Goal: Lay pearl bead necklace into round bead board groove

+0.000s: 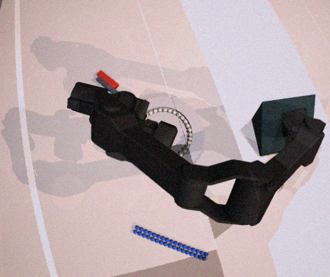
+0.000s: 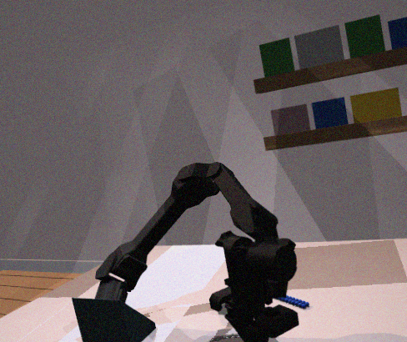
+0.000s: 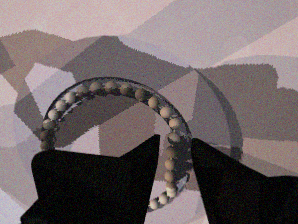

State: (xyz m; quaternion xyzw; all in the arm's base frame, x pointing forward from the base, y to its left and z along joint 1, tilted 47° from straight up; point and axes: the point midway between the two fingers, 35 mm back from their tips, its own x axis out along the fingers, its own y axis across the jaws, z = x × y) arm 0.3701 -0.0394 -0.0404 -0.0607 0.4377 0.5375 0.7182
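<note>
Now: the round bead board 60 mm behind my gripper tip, 10 mm to the left of it and 10 mm below it. Also, from my gripper tip: small beige cube 140 mm behind, 190 mm to the left; grey block 50 mm ahead, 160 mm to the right, 20 mm below.
</note>
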